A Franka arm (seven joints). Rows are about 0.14 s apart.
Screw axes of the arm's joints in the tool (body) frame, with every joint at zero. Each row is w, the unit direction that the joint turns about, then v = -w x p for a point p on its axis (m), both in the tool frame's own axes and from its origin. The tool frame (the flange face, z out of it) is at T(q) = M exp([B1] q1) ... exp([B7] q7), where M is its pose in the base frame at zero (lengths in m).
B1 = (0, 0, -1, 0, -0.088, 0)
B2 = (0, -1, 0, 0.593, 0, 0.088)
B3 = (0, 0, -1, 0, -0.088, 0)
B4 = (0, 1, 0, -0.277, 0, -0.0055)
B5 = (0, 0, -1, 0, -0.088, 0)
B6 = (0, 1, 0, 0.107, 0, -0.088)
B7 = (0, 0, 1, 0, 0, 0)
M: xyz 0.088 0 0.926 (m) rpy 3.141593 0 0 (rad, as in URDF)
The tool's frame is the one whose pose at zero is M.
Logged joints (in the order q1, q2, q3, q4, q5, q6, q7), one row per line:
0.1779 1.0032 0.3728 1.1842 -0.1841 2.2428 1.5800
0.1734 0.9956 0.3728 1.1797 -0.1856 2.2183 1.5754
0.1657 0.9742 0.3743 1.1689 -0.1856 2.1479 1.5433
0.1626 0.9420 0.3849 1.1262 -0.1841 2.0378 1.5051
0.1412 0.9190 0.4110 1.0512 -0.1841 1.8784 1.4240
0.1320 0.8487 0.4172 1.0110 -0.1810 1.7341 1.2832
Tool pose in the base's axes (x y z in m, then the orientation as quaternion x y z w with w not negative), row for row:
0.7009 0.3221 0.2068 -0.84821 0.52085 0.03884 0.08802
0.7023 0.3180 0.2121 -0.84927 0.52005 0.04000 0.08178
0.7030 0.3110 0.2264 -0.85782 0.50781 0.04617 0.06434
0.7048 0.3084 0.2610 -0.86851 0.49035 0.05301 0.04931
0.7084 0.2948 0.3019 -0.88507 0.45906 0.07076 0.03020
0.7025 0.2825 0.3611 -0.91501 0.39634 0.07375 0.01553
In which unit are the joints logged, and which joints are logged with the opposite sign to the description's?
The joints are logged in radians. Opposite sign: q4.
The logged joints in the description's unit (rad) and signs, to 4 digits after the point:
0.1779 1.0032 0.3728 -1.1842 -0.1841 2.2428 1.5800
0.1734 0.9956 0.3728 -1.1797 -0.1856 2.2183 1.5754
0.1657 0.9742 0.3743 -1.1689 -0.1856 2.1479 1.5433
0.1626 0.9420 0.3849 -1.1262 -0.1841 2.0378 1.5051
0.1412 0.9190 0.4110 -1.0512 -0.1841 1.8784 1.4240
0.1320 0.8487 0.4172 -1.0110 -0.1810 1.7341 1.2832

